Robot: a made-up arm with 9 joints.
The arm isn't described. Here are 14 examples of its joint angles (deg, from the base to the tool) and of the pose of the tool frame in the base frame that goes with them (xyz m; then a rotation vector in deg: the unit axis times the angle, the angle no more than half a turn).
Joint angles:
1: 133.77 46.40 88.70 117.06 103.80 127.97 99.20 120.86 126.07
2: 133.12 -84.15 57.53 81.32 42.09 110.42 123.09 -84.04 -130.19
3: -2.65 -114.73 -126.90 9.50 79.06 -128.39 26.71 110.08 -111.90
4: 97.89 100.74 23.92 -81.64 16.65 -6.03 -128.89 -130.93 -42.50
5: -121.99 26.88 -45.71 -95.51 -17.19 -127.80 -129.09 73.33 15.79
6: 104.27 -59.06 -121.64 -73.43 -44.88 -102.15 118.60 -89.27 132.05
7: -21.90 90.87 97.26 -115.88 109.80 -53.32 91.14 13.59 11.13
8: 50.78 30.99 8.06 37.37 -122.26 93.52 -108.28 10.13 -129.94
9: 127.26 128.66 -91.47 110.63 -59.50 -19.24 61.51 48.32 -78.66
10: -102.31 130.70 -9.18 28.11 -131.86 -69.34 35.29 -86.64 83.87
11: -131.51 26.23 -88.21 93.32 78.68 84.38 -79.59 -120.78 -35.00
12: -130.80 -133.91 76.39 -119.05 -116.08 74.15 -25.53 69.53 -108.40
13: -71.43 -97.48 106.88 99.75 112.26 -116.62 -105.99 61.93 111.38
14: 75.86 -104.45 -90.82 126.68 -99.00 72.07 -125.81 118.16 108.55
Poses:
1: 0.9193 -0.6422 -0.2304 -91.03 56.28 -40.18
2: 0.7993 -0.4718 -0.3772 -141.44 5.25 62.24
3: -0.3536 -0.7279 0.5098 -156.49 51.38 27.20
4: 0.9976 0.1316 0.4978 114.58 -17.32 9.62
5: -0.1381 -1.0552 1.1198 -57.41 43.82 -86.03
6: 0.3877 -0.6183 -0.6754 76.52 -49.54 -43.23
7: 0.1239 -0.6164 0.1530 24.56 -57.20 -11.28
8: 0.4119 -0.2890 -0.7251 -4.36 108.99 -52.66
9: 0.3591 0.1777 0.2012 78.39 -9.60 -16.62
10: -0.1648 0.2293 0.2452 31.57 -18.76 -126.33
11: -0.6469 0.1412 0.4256 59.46 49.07 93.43
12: 0.0955 0.0128 0.1853 -58.29 68.95 -58.69
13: -0.1291 0.2572 0.6384 -110.65 -137.81 27.18
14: -0.5707 -0.8036 0.2249 -94.00 142.85 -7.94
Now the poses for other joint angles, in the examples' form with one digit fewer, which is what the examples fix.
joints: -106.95 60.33 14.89 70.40 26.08 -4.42 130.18 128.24 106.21
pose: 0.282 0.373 0.782 137.5 -26.3 46.9
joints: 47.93 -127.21 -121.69 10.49 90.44 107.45 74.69 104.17 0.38
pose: -1.014 -0.326 0.305 -37.0 -110.3 121.4
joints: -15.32 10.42 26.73 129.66 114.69 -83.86 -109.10 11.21 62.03
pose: -0.699 -0.087 0.633 39.2 -82.0 133.6
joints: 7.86 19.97 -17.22 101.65 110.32 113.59 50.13 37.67 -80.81
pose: -0.011 0.346 -0.213 -8.2 43.2 90.4
